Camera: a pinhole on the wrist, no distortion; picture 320 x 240 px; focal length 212.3 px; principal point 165.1 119.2 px. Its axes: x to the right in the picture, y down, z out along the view. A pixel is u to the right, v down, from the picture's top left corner.
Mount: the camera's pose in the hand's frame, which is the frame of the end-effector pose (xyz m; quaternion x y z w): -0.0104 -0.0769 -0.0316 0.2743 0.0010 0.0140 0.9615
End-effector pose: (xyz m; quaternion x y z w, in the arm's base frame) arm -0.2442 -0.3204 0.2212 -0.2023 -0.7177 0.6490 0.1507
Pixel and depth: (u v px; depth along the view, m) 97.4 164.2 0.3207
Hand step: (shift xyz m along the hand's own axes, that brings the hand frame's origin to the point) -0.1113 -0.1912 0.2761
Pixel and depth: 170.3 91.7 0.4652
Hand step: 0.0070 -0.3731 0.3319
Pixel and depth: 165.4 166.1 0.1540
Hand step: -0.0096 -0.1292 0.1172
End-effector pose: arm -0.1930 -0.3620 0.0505 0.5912 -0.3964 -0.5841 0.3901
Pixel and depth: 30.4 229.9 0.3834
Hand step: -0.2552 -0.1161 0.3982
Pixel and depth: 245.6 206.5 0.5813
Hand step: 0.2092 -0.1745 0.5896
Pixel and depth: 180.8 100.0 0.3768
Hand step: 0.0220 -0.3038 0.2707
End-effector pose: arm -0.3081 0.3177 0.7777 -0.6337 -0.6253 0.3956 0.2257
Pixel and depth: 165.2 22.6 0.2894
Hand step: -0.0040 -0.3414 0.1448
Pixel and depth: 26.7 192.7 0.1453
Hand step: -0.1050 -0.1134 0.1178
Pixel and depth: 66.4 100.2 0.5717
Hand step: -0.2692 -0.4292 0.4255
